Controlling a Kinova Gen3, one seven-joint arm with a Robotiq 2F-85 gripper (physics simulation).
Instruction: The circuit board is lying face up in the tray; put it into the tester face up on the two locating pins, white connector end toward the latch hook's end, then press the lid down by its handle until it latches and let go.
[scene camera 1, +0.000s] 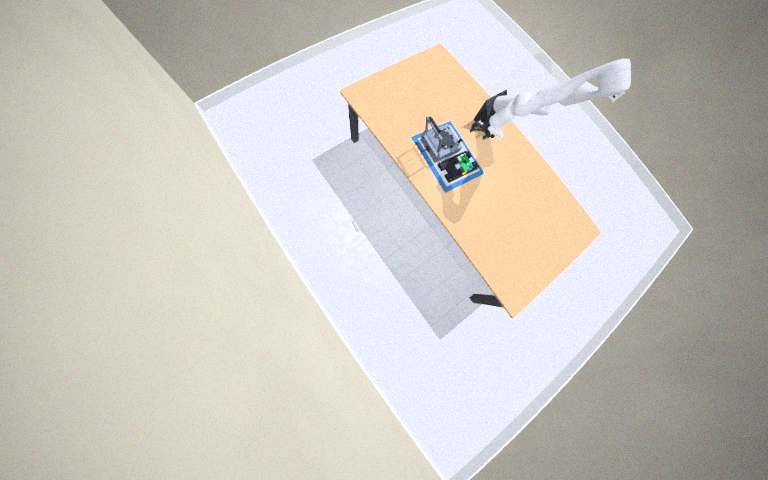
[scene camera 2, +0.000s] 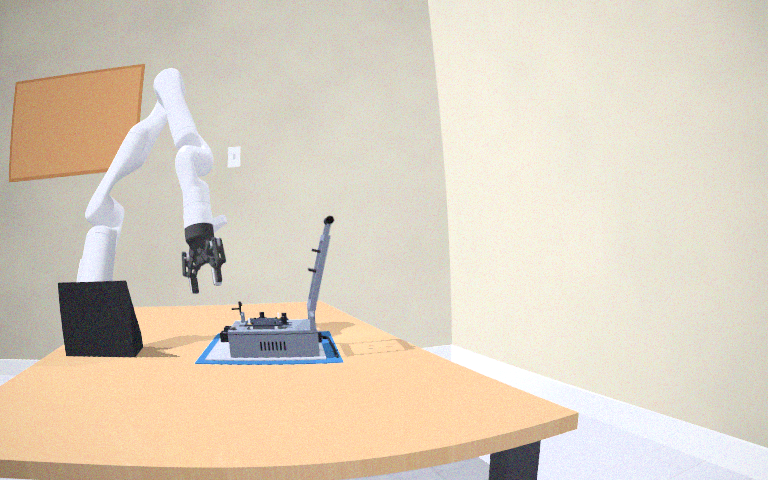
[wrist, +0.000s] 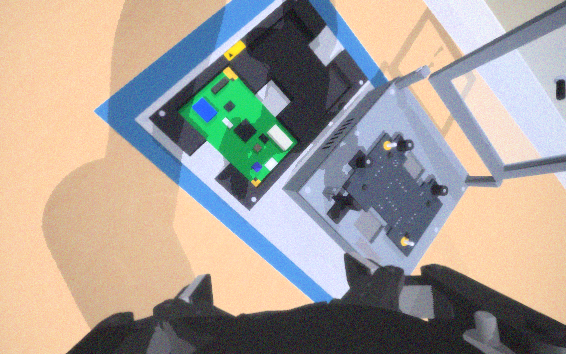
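Pixels of known places: gripper, fingertip midpoint: (scene camera 1: 476, 135) (scene camera 2: 206, 289) (wrist: 280, 278); arm's base at its link origin: (scene camera 1: 498, 104) (scene camera 2: 92, 300).
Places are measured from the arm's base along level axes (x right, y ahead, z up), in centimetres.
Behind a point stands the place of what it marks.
Note:
The green circuit board (scene camera 1: 465, 161) {y 39.5, x -11.6, z -9.8 cm} (wrist: 242, 112) {y 41.3, x -12.8, z -10.3 cm} lies face up in the black tray (wrist: 167, 122) {y 36.3, x -18.3, z -9.4 cm}, its white connector (wrist: 280, 138) {y 40.9, x -7.9, z -9.4 cm} on the side nearer the tester. The grey tester (scene camera 2: 274, 344) {y 41.0, x 15.0, z -8.9 cm} (wrist: 415, 120) {y 50.8, x 4.8, z -6.2 cm} stands beside the tray. Two locating pins (wrist: 388, 145) {y 45.3, x 1.9, z -5.0 cm} (wrist: 407, 242) {y 37.2, x 9.2, z -4.8 cm} with yellow bases show on its bed, which bears no board. The lid (scene camera 2: 320, 263) {y 51.3, x 16.4, z 6.4 cm} (wrist: 467, 131) {y 50.6, x 8.3, z -2.3 cm} stands open, nearly upright, with its handle (scene camera 2: 329, 219) {y 54.3, x 14.2, z 14.6 cm} at the top. The black latch hook (scene camera 2: 240, 311) {y 37.1, x -0.4, z -3.8 cm} (wrist: 341, 206) {y 36.7, x -1.4, z -3.1 cm} is opposite the hinge. My gripper (scene camera 1: 483, 134) {y 29.9, x -5.8, z 1.0 cm} (scene camera 2: 206, 287) {y 29.9, x -5.8, z 1.0 cm} (wrist: 280, 278) {y 29.9, x -5.8, z 1.0 cm} is open and empty, above the table on the latch side.
Tester and tray stand on a white sheet (wrist: 280, 232) {y 31.6, x -2.0, z -11.6 cm} with a blue border (scene camera 1: 449, 188) {y 58.8, x -17.0, z -12.0 cm} (wrist: 126, 116) {y 35.1, x -22.3, z -12.0 cm}, on the wooden table (scene camera 1: 526, 237) {y 44.3, x -69.6, z -12.2 cm} (scene camera 2: 283, 413) {y 32.8, x 52.5, z -12.2 cm}. A yellow label (wrist: 234, 50) {y 46.2, x -16.6, z -9.4 cm} sits at the tray's edge. The arm's black base (scene camera 2: 99, 319) {y 1.8, x 4.8, z -3.8 cm} stands on the table's far-left side in scene camera 2.

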